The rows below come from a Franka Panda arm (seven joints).
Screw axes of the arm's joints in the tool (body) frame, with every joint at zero. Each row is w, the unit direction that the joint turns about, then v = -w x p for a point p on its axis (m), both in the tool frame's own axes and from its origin. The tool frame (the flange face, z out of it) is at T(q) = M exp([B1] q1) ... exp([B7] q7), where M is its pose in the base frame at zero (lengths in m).
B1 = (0, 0, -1, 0, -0.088, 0)
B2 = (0, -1, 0, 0.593, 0, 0.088)
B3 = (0, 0, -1, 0, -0.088, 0)
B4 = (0, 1, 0, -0.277, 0, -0.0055)
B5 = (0, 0, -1, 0, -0.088, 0)
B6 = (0, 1, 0, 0.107, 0, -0.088)
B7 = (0, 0, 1, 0, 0, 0)
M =
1 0 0 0.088
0 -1 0 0
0 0 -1 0.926
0 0 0 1
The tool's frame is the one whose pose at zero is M.
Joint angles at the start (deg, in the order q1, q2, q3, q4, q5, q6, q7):
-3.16 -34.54 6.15 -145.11 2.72 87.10 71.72
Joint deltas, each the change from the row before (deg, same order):
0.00 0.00 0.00 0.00 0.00 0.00 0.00
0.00 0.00 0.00 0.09 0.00 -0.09 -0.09
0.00 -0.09 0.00 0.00 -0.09 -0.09 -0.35
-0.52 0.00 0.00 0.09 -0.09 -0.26 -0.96
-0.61 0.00 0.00 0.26 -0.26 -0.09 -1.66
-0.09 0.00 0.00 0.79 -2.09 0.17 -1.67
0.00 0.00 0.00 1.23 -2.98 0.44 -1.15
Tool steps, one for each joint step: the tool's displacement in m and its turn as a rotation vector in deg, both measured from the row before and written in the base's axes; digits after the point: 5 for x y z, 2 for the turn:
0.00000 0.00000 0.00000 0.00 0.00 0.00
0.00009 0.00005 0.00061 0.04 0.00 0.09
-0.00039 -0.00017 0.00044 0.05 0.01 0.35
-0.00011 -0.00299 0.00050 0.30 0.19 0.39
0.00084 -0.00373 0.00188 0.43 -0.13 1.01
0.00299 -0.00418 0.00617 -1.30 -0.87 2.21
0.00493 -0.00512 0.01005 -2.37 -1.55 2.13

